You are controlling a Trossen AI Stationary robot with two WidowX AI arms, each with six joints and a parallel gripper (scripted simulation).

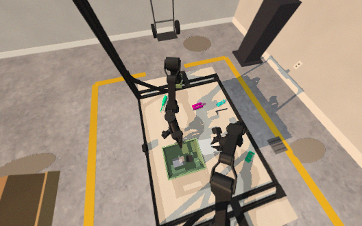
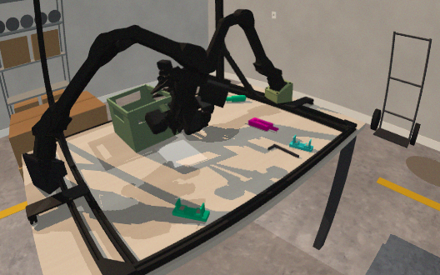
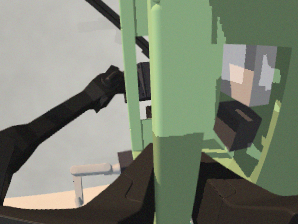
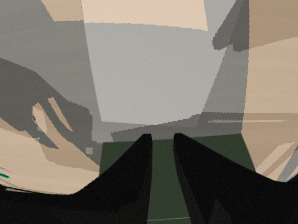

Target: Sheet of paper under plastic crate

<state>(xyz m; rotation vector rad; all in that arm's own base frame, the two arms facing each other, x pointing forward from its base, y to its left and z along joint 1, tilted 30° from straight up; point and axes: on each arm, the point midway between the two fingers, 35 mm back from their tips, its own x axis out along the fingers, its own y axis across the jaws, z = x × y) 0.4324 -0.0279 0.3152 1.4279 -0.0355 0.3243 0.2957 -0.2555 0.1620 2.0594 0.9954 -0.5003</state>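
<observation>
Right now the paper sheet is 100 mm below my right hand, 20 mm behind it and 10 mm to the left of it. Round my right hand: black hex key 250 mm to the left, 160 mm ahead, 100 mm below; then green clamp 230 mm ahead, 120 mm to the right, 90 mm below; then green plastic crate 210 mm behind, 20 mm to the right, 20 mm below.
</observation>
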